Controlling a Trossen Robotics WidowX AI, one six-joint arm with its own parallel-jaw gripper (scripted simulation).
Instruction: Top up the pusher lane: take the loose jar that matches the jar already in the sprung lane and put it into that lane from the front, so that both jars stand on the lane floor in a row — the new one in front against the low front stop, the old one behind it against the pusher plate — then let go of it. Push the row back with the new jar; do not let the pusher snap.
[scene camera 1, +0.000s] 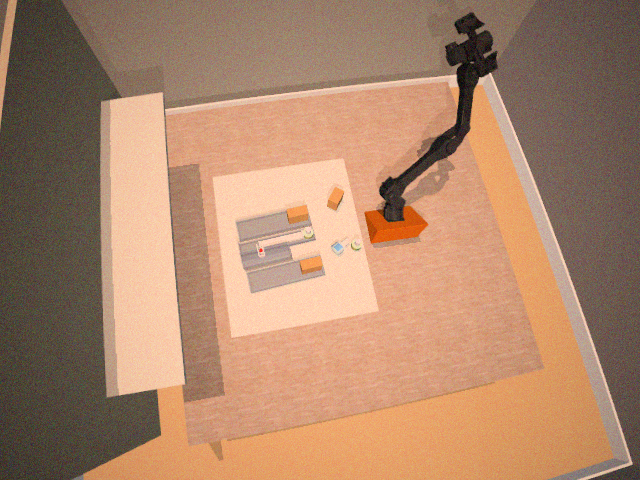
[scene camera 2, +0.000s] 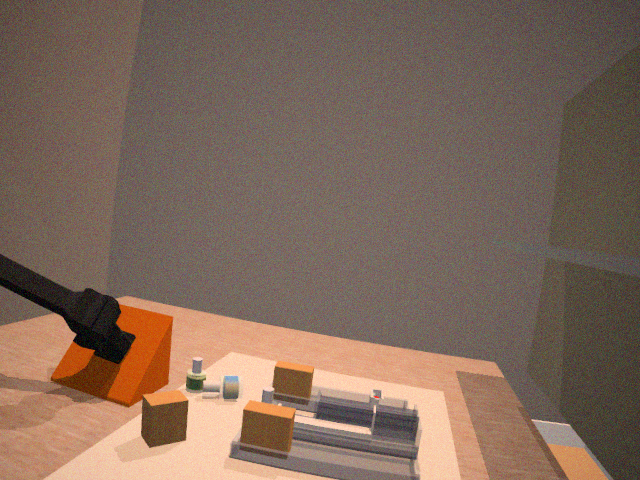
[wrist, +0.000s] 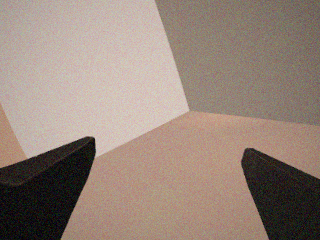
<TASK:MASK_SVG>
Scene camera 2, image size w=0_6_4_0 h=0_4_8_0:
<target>brown box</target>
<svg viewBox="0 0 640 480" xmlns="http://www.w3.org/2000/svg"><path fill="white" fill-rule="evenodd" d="M179 390L142 395L141 437L149 448L186 441L189 401Z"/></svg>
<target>brown box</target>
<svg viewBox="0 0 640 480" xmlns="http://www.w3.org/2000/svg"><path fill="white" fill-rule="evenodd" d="M278 361L274 367L273 392L310 398L314 367Z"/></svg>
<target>brown box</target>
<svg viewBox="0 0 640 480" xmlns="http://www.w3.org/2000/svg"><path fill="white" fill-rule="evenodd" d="M249 400L246 407L243 408L240 442L290 453L296 408Z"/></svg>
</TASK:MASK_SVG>
